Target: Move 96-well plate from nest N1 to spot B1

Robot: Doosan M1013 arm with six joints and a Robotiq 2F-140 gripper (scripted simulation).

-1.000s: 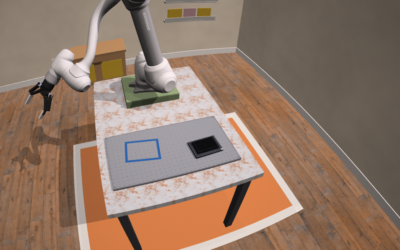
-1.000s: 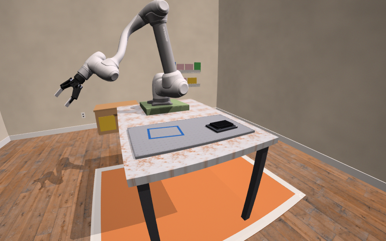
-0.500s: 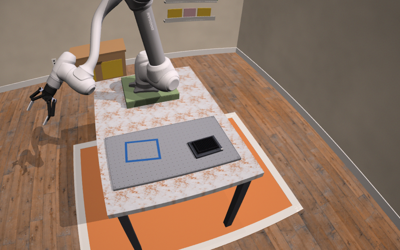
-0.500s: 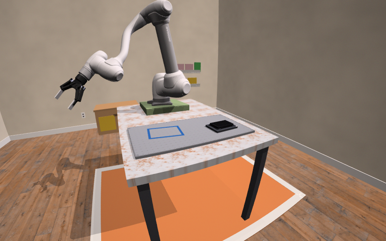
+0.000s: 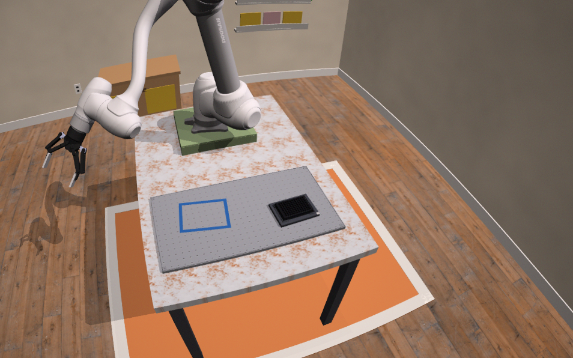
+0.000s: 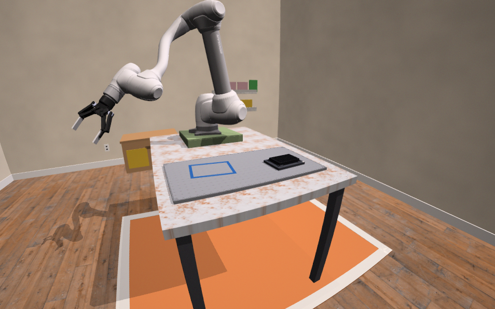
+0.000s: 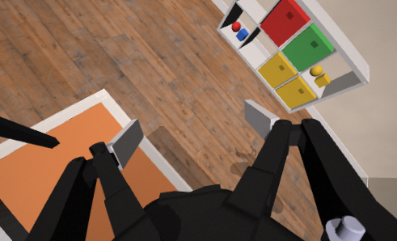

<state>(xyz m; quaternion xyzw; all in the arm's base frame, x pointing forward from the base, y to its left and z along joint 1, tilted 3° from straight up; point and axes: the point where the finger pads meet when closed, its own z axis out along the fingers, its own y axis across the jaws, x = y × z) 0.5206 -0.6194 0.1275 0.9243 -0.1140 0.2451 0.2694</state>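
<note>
Now: the black 96-well plate 940 mm to the left of my hand, 170 mm below it and 80 mm ahead of it. The rest, counted from my hand: dark plate nest: 940 mm to the left, 180 mm below, 80 mm ahead.
</note>
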